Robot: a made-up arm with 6 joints.
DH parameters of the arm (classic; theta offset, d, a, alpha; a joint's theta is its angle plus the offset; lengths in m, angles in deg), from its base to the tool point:
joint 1: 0 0.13 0 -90
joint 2: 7.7 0 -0.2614 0
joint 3: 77.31 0 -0.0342 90
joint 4: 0 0.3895 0 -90
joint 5: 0 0 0.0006 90
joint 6: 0 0.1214 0 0
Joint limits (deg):
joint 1: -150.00..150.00
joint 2: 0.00..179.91
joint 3: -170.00..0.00
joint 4: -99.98..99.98
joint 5: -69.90..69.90
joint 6: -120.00..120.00
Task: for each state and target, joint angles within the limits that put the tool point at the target. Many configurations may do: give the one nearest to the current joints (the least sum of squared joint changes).
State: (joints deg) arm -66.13 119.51 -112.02 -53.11 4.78 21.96
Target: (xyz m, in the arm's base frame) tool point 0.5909 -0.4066 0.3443
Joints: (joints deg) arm -34.85 135.10 -132.25 -52.99 -2.63 21.96
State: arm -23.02 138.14 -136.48 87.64 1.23 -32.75
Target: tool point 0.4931 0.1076 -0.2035
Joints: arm 8.93 149.49 -82.13 84.28 13.99 -32.75
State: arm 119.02 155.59 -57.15 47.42 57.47 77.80
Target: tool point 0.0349 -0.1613 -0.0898
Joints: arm 126.20 177.24 -23.39 40.72 57.63 77.80
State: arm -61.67 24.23 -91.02 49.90 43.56 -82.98
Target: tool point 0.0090 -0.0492 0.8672
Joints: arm -80.35 61.91 -127.15 49.77 0.11 -82.98
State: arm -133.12 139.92 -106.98 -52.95 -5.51 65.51
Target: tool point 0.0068 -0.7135 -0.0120
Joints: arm -90.85 155.66 -120.27 -53.02 -10.58 65.51
